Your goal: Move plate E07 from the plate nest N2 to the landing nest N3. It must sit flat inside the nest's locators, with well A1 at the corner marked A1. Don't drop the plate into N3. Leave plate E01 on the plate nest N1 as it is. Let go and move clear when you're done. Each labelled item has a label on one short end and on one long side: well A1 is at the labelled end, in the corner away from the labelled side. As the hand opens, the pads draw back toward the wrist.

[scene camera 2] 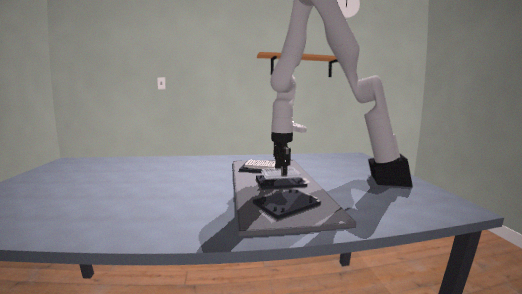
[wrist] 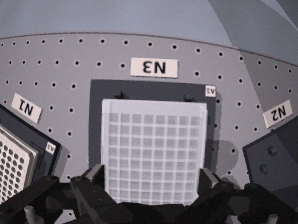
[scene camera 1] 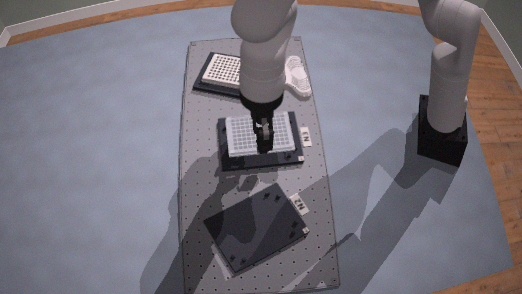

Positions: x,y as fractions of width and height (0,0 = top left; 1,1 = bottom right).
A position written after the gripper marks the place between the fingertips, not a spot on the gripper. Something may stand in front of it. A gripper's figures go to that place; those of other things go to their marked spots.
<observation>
The gripper (wrist: 0.51,0.80): 0.16 m from the lens. An N3 label (wrist: 0.52,0.30) is 0.19 m from the lens. A landing nest N3 (wrist: 0.34,0.40) is 0.18 m from the lens.
</observation>
